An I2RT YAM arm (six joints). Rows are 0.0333 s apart.
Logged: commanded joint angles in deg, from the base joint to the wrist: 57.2, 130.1, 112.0, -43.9, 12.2, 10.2; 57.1, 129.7, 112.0, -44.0, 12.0, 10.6; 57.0, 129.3, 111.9, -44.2, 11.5, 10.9; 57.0, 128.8, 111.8, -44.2, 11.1, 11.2; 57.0, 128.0, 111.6, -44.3, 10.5, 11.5; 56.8, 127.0, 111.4, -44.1, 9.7, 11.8; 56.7, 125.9, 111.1, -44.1, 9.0, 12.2; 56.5, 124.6, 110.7, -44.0, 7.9, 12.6; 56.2, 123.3, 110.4, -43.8, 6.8, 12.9; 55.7, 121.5, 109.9, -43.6, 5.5, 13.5; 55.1, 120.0, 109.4, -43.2, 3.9, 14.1; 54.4, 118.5, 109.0, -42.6, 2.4, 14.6; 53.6, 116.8, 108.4, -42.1, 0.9, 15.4; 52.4, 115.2, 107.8, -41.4, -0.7, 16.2; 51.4, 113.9, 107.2, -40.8, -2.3, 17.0
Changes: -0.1, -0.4, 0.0, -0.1, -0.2, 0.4; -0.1, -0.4, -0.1, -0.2, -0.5, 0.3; 0.0, -0.5, -0.1, 0.0, -0.4, 0.3; 0.0, -0.8, -0.2, -0.1, -0.6, 0.3; -0.2, -1.0, -0.2, 0.2, -0.8, 0.3; -0.1, -1.1, -0.3, 0.0, -0.7, 0.4; -0.2, -1.3, -0.4, 0.1, -1.1, 0.4; -0.3, -1.3, -0.3, 0.2, -1.1, 0.3; -0.5, -1.8, -0.5, 0.2, -1.3, 0.6; -0.6, -1.5, -0.5, 0.4, -1.6, 0.6; -0.7, -1.5, -0.4, 0.6, -1.5, 0.5; -0.8, -1.7, -0.6, 0.5, -1.5, 0.8; -1.2, -1.6, -0.6, 0.7, -1.6, 0.8; -1.0, -1.3, -0.6, 0.6, -1.6, 0.8
